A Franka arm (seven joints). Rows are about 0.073 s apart.
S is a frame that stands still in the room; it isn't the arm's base.
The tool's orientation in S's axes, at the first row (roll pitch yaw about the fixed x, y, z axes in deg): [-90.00, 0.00, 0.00]
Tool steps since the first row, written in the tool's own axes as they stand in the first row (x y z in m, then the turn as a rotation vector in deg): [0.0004, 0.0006, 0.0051, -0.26, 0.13, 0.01]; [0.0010, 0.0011, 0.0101, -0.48, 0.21, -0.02]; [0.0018, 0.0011, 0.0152, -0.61, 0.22, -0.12]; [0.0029, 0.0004, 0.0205, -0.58, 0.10, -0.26]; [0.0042, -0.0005, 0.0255, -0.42, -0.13, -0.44]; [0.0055, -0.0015, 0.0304, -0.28, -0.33, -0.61]
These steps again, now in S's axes. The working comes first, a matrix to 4 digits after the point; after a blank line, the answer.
The tool's axes in the first row as the columns of a matrix, in S's axes (used below as rounded here):
[1.0000, 0.0000, 0.0000]
[0.0000, 0.0000, 1.0000]
[0.0000, -1.0000, 0.0000]

[0.0004, 0.0051, -0.0006, -0.26, 0.01, -0.13]; [0.0010, 0.0101, -0.0011, -0.48, -0.02, -0.21]; [0.0018, 0.0152, -0.0011, -0.61, -0.12, -0.22]; [0.0029, 0.0205, -0.0004, -0.58, -0.26, -0.10]; [0.0042, 0.0255, 0.0005, -0.42, -0.44, 0.13]; [0.0055, 0.0304, 0.0015, -0.28, -0.61, 0.33]
